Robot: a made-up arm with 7 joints. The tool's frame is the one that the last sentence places. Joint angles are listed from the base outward.
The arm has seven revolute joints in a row. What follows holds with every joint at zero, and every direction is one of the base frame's. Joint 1 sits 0.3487 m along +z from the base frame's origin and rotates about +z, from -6.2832 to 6.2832 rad. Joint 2 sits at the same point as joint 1 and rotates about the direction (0, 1, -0.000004), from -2.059 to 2.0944 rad. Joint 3 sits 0.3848 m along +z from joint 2 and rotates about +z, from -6.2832 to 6.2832 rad. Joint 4 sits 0.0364 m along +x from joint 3 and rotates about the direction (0, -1, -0.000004), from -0.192 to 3.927 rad. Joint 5 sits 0.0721 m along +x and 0.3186 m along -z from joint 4 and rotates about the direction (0, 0.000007, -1), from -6.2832 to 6.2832 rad. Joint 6 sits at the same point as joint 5 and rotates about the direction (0, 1, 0.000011), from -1.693 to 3.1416 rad. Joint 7 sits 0.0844 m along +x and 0.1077 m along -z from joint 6 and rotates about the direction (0, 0.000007, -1), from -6.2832 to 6.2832 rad. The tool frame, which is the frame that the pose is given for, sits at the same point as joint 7; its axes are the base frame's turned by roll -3.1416, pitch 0 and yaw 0 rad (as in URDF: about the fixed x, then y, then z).
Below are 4 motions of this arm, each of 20 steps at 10 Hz.
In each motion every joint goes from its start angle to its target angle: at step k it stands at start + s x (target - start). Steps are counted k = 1, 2, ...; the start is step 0. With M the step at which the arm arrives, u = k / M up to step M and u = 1 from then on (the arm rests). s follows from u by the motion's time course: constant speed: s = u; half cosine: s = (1 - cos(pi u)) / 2; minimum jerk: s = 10 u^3 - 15 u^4 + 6 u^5.
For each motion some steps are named. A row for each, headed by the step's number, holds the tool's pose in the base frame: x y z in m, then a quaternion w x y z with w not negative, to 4 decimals.
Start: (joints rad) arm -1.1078 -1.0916 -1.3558 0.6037 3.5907 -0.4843 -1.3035
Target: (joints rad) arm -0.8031 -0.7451 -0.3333 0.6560 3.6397 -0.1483 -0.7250
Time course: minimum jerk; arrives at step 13
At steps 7, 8, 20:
7: -0.0526 -0.1596 0.5465 0.5248 0.4733 0.6546 -0.2684
8: -0.0104 -0.1650 0.5588 0.5252 0.4406 0.6770 -0.2678
20: 0.0855 -0.1541 0.5718 0.5362 0.3617 0.7198 -0.2519

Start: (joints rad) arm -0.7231 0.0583 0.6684 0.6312 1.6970 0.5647 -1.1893
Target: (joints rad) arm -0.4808 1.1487 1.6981 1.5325 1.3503 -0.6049 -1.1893
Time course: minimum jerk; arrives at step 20
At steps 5, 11, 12, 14, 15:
5: 0.3978 -0.0073 0.3888 0.3378 -0.9026 0.1366 -0.2293
11: 0.5216 0.1391 0.4292 0.3979 -0.8768 0.0385 -0.2671
12: 0.5385 0.1543 0.4433 0.4184 -0.8626 0.0517 -0.2796
14: 0.5676 0.1644 0.4645 0.4527 -0.8356 0.1004 -0.2944
15: 0.5791 0.1625 0.4698 0.4642 -0.8249 0.1275 -0.2962

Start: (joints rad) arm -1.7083 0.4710 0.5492 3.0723 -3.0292 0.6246 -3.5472
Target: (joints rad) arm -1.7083 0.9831 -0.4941 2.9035 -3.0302 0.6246 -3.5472
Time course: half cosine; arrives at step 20
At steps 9, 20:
9: -0.0728 -0.5574 0.9805 0.8182 0.0396 -0.1147 0.5619
20: -0.1381 -0.7282 0.7580 0.8947 0.2945 -0.0844 0.3252

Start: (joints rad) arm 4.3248 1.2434 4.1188 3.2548 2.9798 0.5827 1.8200
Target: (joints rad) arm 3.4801 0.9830 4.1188 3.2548 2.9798 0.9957 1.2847
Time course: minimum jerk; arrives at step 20
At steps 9, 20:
9: -0.4575 -0.6302 0.6449 0.1994 0.3295 0.6978 -0.6039
20: -0.6478 -0.3376 0.7365 0.0321 -0.3315 -0.7202 0.6086

